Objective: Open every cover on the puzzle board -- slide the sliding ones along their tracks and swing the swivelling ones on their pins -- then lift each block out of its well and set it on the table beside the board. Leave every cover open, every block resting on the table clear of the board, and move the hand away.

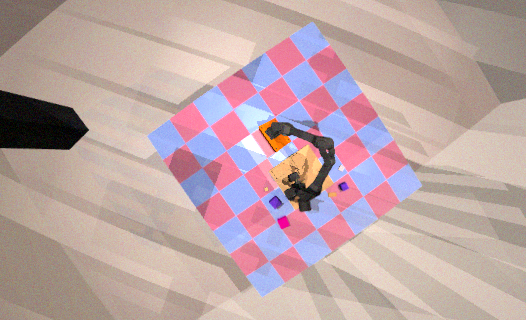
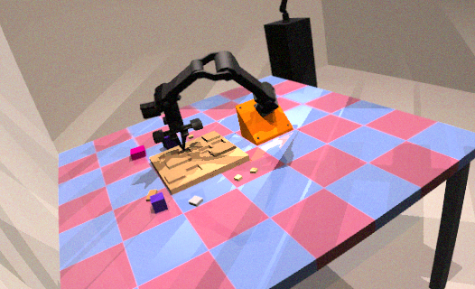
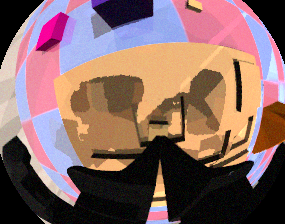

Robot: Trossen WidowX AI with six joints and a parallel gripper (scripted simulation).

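Right now my gripper tip is 2 cm past the tan puzzle board, 6 cm to the right of it and 2 cm above it. Also, from my gripper tip: magenta block: 13 cm ahead, 21 cm to the right, 2 cm below; then orange piece: 20 cm ahead, 14 cm to the left, 3 cm below.
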